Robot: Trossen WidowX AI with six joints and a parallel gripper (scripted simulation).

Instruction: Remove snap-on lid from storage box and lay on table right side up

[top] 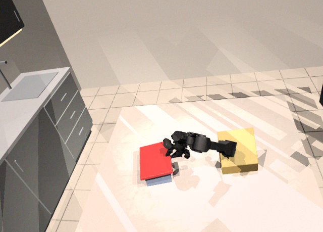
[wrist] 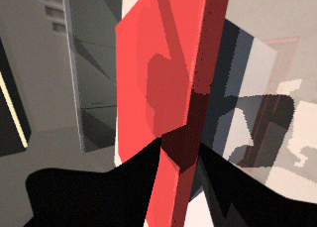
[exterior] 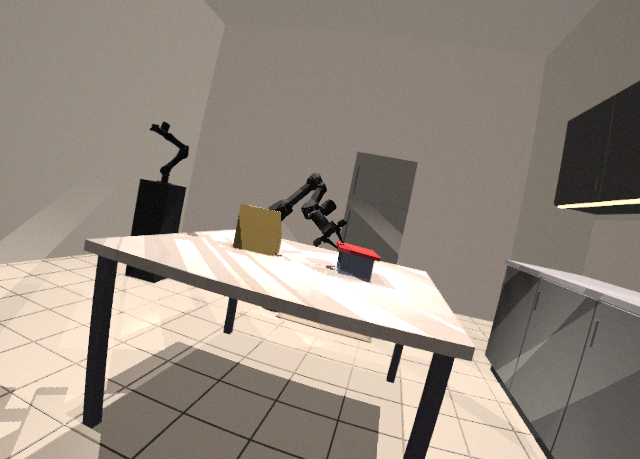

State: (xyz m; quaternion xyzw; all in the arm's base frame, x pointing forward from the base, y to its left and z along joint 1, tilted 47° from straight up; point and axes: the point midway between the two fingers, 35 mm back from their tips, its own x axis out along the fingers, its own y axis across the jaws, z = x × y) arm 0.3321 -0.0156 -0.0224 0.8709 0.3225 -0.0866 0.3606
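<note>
The red lid is 8 cm ahead of my gripper tip. Also, from my gripper tip: storage box (8 cm ahead, 5 cm below).
</note>
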